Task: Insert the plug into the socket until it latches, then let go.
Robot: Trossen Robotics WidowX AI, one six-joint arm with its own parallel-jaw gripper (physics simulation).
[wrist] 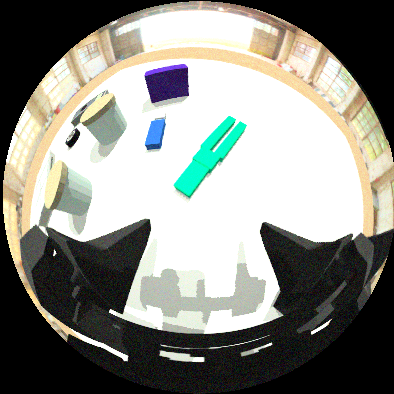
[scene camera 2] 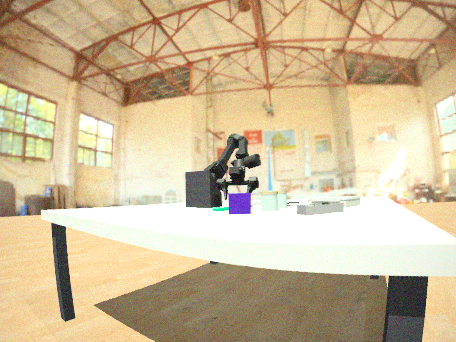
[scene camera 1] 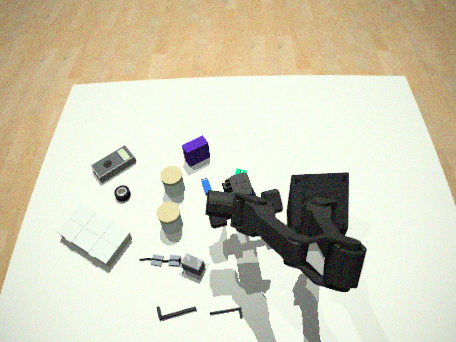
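Pixels of known places: gripper, between the fingertips: (wrist: 207, 226); arm's base, origin of its link: (scene camera 2: 206, 184) (scene camera 1: 315, 208).
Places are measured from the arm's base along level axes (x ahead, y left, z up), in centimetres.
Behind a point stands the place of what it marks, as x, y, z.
Observation:
My open, empty gripper (scene camera 2: 238, 192) {18.7, -5.5, -7.3} (wrist: 205, 224) {18.7, -5.5, -7.3} hangs low above the table. A flat green two-pronged piece (scene camera 1: 241, 171) {17.7, -20.1, -9.9} (scene camera 2: 220, 209) {19.8, -20.0, -10.3} (wrist: 202, 161) {20.8, -12.1, -9.8} lies ahead of the fingertips in the wrist view, prongs pointing away; the arm hides most of it in scene camera 1. A small blue stick with a metal end (scene camera 1: 206, 185) {28.4, -15.5, -9.8} (wrist: 155, 134) {27.7, -14.6, -9.8} lies left of it in the wrist view. A grey block (scene camera 1: 193, 264) {31.1, 10.7, -6.6} sits in scene camera 1, beside a dark cable with two grey tabs (scene camera 1: 165, 260) {39.0, 7.7, -10.4}. I cannot tell for certain which pieces are the plug and socket.
A purple box (scene camera 1: 196, 151) {31.1, -25.0, -5.5} (scene camera 2: 240, 203) {32.5, -28.4, -7.5} (wrist: 167, 84) {30.6, -25.3, -7.5} stands beyond the blue stick. Two lidded jars (scene camera 1: 172, 179) {37.3, -13.9, -4.0} (scene camera 1: 169, 216) {37.4, -2.0, -4.0} stand to its left. A grey device (scene camera 1: 114, 163) {57.2, -24.4, -8.5}, black ring (scene camera 1: 122, 193) {52.8, -13.1, -9.2}, white tiled block (scene camera 1: 95, 236) {58.5, 1.6, -7.6} and two hex keys (scene camera 1: 177, 313) {35.2, 22.2, -10.3} (scene camera 1: 226, 312) {23.2, 21.9, -10.5} lie around.

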